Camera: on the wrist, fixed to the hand. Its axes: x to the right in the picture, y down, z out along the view.
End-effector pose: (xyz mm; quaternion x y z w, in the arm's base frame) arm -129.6 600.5 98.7 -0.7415 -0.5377 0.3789 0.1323
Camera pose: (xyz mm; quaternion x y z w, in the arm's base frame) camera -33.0 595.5 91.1 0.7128 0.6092 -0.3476 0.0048
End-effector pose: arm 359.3 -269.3 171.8 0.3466 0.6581 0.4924 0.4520
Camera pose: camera 298.1 -259.1 246.5 0.2994 0.5550 0.5455 0.5521
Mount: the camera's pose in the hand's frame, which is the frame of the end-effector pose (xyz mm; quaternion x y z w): 11.7 73.9 -61.8 -0.1418 -0.0708 -0.0206 0.9871
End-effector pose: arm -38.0 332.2 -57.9 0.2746 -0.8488 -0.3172 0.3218
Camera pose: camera -20.3 349.9 35.9 0.2205 -0.8100 -0.4596 0.2900
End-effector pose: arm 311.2 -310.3 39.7 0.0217 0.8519 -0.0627 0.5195
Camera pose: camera 258.8 -229.4 51.0 -0.0742 0.8135 0.0467 0.5749
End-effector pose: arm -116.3 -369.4 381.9 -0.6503 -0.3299 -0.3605 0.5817
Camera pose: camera -52.7 -438.5 357.5 -0.7431 -0.3291 -0.3686 0.4512
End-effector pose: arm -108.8 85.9 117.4 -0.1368 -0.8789 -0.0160 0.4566
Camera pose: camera -47.0 150.2 155.7 -0.1828 -0.9005 -0.1402 0.3688
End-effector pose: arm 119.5 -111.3 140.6 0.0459 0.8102 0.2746 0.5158
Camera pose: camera 45.4 -69.2 187.1 -0.0251 0.7253 0.3721 0.5787
